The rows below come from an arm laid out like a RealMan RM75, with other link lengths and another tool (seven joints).
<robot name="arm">
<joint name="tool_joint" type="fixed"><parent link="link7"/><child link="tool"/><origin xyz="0.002 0.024 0.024" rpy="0.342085 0 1.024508"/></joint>
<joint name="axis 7" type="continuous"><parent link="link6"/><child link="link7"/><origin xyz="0 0 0.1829"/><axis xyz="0 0 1"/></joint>
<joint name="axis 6" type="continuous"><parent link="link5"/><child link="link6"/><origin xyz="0 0 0"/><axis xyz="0 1 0"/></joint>
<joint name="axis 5" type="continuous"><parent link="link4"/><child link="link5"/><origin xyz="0 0 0.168"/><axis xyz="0 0 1"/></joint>
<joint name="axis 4" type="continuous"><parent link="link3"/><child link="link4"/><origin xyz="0 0 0"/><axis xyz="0 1 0"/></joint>
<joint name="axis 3" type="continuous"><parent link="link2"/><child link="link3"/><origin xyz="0 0 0.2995"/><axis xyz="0 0 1"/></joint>
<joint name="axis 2" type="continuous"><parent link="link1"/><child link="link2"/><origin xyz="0 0 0"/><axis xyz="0 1 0"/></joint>
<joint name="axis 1" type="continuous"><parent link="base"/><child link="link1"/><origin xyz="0 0 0.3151"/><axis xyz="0 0 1"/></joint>
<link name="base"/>
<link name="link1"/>
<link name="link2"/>
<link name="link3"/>
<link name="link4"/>
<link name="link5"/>
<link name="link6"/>
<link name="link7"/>
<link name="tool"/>
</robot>
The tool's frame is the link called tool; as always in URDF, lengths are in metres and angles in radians. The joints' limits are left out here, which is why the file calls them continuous.
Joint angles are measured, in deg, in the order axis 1, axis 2, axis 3, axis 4, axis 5, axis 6, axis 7. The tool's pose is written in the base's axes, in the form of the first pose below.
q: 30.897 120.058 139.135 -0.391 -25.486 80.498 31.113
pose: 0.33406 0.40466 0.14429 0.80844 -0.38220 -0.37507 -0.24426
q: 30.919 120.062 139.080 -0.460 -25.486 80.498 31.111
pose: 0.33394 0.40473 0.14383 0.80820 -0.38281 -0.37522 -0.24387
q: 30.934 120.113 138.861 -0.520 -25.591 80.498 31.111
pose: 0.33314 0.40488 0.14228 0.80725 -0.38435 -0.37685 -0.24209
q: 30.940 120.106 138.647 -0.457 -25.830 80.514 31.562
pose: 0.33199 0.40536 0.14126 0.80750 -0.38598 -0.37757 -0.23748
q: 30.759 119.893 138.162 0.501 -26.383 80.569 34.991
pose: 0.32952 0.40699 0.14305 0.81593 -0.38895 -0.36943 -0.21563
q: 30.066 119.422 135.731 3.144 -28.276 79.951 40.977
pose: 0.32199 0.41091 0.14202 0.81919 -0.40127 -0.37206 -0.17170
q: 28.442 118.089 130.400 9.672 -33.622 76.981 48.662
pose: 0.30696 0.41878 0.13727 0.79504 -0.42845 -0.41409 -0.11347
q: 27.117 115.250 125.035 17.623 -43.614 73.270 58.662
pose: 0.28983 0.42683 0.12830 0.73783 -0.47233 -0.47938 -0.05201
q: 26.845 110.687 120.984 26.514 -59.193 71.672 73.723
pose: 0.27504 0.42936 0.11815 0.64199 -0.53379 -0.55025 0.01185
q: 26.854 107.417 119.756 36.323 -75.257 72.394 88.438
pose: 0.26998 0.42449 0.11225 0.54097 -0.58629 -0.60180 0.03802
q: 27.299 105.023 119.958 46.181 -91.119 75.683 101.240
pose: 0.27365 0.41661 0.11219 0.43618 -0.62789 -0.64386 0.03070
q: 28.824 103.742 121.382 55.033 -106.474 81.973 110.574
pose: 0.28067 0.40838 0.11559 0.32931 -0.65585 -0.67926 0.00447
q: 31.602 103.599 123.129 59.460 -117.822 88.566 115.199
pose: 0.28499 0.40383 0.11656 0.24666 -0.67415 -0.69603 -0.01489
